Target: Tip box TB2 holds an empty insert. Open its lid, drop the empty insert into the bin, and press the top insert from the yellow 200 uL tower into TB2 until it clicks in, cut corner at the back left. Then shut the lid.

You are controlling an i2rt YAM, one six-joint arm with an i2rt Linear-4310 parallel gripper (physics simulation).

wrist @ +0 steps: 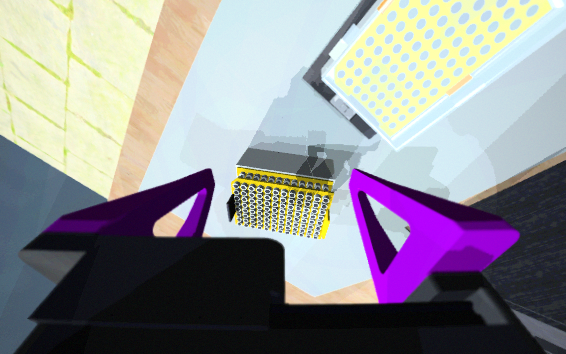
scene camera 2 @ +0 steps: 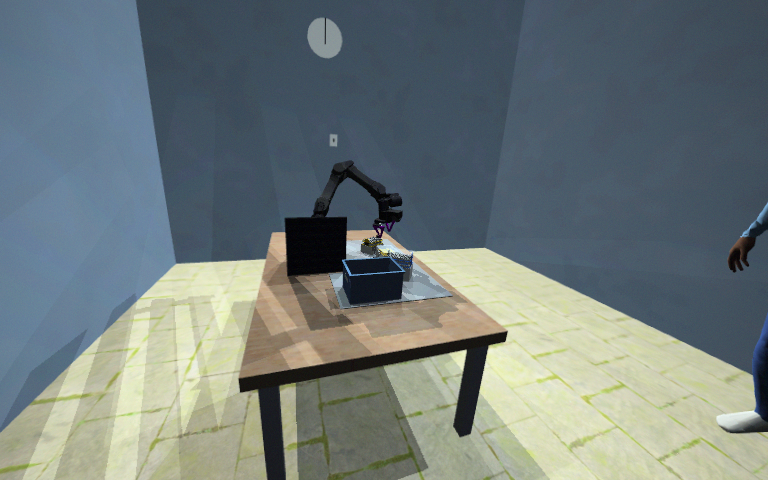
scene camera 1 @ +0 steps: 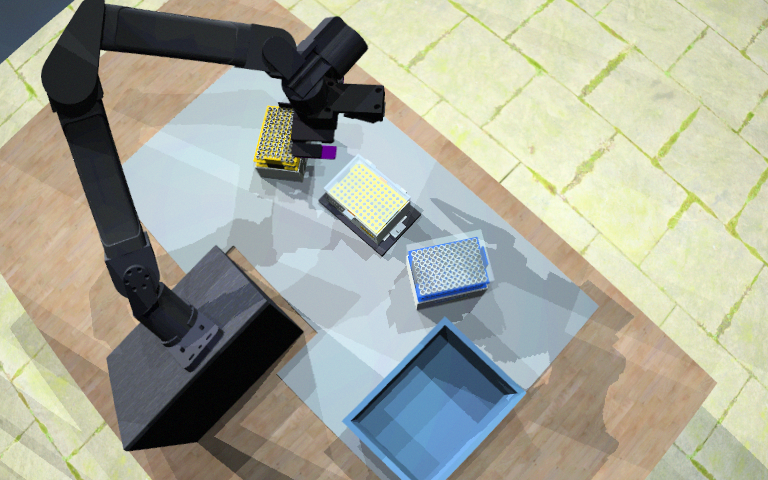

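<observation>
The yellow tower (scene camera 1: 275, 135) (wrist: 282, 207) stands at the back left of the mat in the scene view, its round-holed top insert uppermost and a black tab at one end. The tip box (scene camera 1: 368, 198) (wrist: 425, 60), taken as TB2, sits on a dark base; a yellow insert with pale holes shows through its clear lid, which looks shut. No label is readable. My gripper (scene camera 1: 322, 151) (scene camera 2: 384, 228) (wrist: 282, 176) is open and empty, above the tower. In the wrist view the tower lies between the purple fingers, clear of both. The bin (scene camera 1: 433, 407) (scene camera 2: 372, 285) is blue and open-topped.
A blue rack (scene camera 1: 450, 268) with a clear sheet-like cover stands between the tip box and the bin. The arm's dark pedestal (scene camera 1: 192, 345) (scene camera 2: 316, 246) stands by the near edge of the grey mat (scene camera 1: 186, 152), on the wooden table (scene camera 2: 362, 333).
</observation>
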